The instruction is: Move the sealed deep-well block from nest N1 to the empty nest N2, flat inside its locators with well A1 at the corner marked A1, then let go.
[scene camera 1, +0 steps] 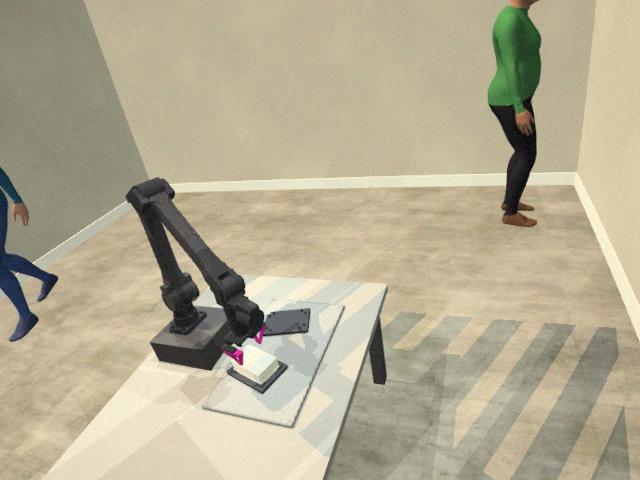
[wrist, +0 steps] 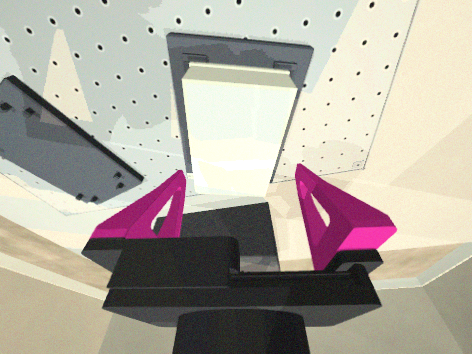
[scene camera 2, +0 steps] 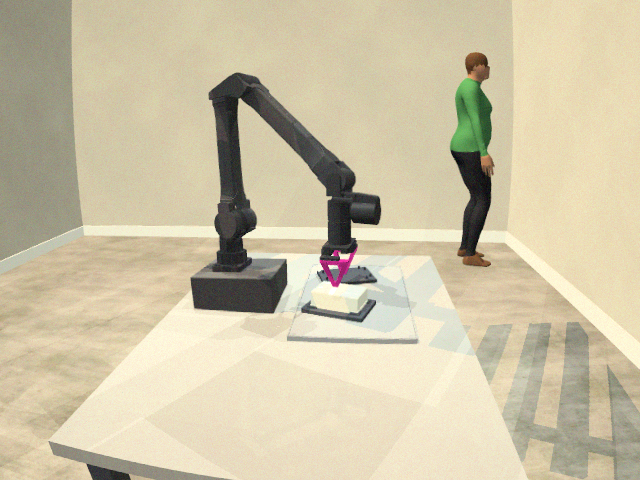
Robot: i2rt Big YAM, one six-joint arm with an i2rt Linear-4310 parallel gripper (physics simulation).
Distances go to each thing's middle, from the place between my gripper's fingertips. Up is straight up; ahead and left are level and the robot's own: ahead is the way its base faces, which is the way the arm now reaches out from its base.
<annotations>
Now: hand 50 mm above the white block (scene camera 2: 346, 298).
</annotations>
